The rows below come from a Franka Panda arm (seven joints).
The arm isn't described. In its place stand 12 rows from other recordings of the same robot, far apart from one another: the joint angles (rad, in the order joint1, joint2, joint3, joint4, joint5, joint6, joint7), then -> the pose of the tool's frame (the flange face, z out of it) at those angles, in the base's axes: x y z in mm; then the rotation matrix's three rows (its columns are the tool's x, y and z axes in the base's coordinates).
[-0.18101, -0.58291, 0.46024, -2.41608, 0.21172, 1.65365, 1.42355] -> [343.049 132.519 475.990], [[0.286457 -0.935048 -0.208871], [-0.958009 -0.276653 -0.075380], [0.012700 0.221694 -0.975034]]
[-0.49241, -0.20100, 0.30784, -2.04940, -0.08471, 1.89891, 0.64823] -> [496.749 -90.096 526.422], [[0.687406 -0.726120 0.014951], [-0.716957 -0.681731 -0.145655], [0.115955 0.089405 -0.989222]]
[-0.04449, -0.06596, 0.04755, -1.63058, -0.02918, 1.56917, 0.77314] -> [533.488 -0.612 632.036], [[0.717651 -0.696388 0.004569], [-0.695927 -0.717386 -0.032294], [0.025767 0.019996 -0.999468]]
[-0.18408, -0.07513, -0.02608, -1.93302, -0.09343, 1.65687, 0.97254] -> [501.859 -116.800 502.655], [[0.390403 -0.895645 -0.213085], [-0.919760 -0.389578 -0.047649], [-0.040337 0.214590 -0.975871]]
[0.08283, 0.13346, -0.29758, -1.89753, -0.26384, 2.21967, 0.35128] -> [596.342 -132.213 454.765], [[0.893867 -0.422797 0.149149], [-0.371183 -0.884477 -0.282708], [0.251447 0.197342 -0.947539]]
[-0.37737, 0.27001, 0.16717, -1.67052, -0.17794, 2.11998, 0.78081] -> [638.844 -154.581 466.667], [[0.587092 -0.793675 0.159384], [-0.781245 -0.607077 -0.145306], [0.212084 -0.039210 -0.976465]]
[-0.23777, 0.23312, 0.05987, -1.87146, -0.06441, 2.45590, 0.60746] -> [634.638 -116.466 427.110], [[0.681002 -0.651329 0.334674], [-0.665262 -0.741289 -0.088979], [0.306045 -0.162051 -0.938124]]
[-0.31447, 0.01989, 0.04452, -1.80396, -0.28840, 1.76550, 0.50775] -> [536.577 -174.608 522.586], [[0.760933 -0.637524 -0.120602], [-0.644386 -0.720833 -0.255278], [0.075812 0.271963 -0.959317]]
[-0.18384, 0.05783, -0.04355, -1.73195, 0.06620, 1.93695, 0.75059] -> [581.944 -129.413 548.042], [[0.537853 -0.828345 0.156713], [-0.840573 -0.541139 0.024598], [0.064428 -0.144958 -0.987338]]
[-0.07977, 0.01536, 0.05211, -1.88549, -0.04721, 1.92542, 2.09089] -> [567.667 -19.135 496.568], [[-0.507496 -0.861328 0.023715], [-0.861261 0.506242 -0.044130], [0.026005 -0.042821 -0.998744]]
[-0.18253, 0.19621, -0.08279, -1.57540, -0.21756, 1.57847, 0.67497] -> [575.444 -176.164 512.395], [[0.606898 -0.757535 -0.240448], [-0.794744 -0.581282 -0.174620], [-0.007487 0.297071 -0.954826]]
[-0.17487, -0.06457, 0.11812, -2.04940, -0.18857, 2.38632, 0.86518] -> [568.698 -32.837 510.510], [[0.612698 -0.689128 0.386916], [-0.692355 -0.704112 -0.157706], [0.381111 -0.171257 -0.908529]]
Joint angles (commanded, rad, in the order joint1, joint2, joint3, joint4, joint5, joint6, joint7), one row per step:
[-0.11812 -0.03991 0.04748 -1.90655 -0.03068 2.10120 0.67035]
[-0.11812 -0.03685 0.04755 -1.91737 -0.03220 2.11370 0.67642]
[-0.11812 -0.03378 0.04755 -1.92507 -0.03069 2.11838 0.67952]
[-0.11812 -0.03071 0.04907 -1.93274 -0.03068 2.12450 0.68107]
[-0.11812 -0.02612 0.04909 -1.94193 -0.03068 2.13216 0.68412]
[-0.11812 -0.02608 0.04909 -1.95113 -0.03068 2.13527 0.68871]
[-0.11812 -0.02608 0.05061 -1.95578 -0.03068 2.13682 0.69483]
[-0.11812 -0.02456 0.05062 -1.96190 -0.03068 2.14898 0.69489]
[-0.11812 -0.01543 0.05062 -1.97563 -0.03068 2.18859 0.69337]
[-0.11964 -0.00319 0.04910 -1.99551 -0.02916 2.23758 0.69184]
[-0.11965 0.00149 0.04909 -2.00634 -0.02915 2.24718 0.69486]
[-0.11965 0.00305 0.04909 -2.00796 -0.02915 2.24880 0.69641]
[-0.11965 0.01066 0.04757 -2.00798 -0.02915 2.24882 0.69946]
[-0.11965 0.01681 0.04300 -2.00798 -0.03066 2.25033 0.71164]
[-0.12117 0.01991 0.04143 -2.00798 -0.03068 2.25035 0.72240]
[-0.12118 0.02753 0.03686 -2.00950 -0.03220 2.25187 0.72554]
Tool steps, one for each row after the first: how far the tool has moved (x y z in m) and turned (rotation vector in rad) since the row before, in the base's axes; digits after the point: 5 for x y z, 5 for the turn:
[0.00036 -0.00004 -0.00579 0.00030 0.00119 -0.00500]
[0.00003 0.00005 -0.00510 0.00275 0.00582 -0.00335]
[0.00017 0.00086 -0.00492 0.00083 0.00453 0.00018]
[0.00025 -0.00002 -0.00637 0.00138 0.00595 -0.00274]
[-0.00101 0.00008 -0.00426 0.00142 0.00592 -0.00440]
[-0.00047 0.00091 -0.00214 0.00144 0.00284 -0.00442]
[0.00042 0.00001 -0.00259 -0.00008 -0.00452 0.00031]
[0.00284 -0.00011 -0.00772 -0.00055 -0.01670 0.00264]
[0.00273 -0.00180 -0.01148 0.00107 -0.01694 -0.00079]
[-0.00033 0.00002 -0.00699 0.00149 0.00575 -0.00270]
[0.00008 -0.00001 -0.00152 0.00057 0.00149 -0.00146]
[0.00100 -0.00100 -0.00440 0.00160 0.00744 -0.00449]
[0.00076 -0.00277 -0.00339 0.00195 0.00423 -0.01573]
[0.00027 -0.00183 -0.00179 0.00269 0.00263 -0.01357]
[0.00062 -0.00277 -0.00499 0.00015 0.00756 -0.00692]

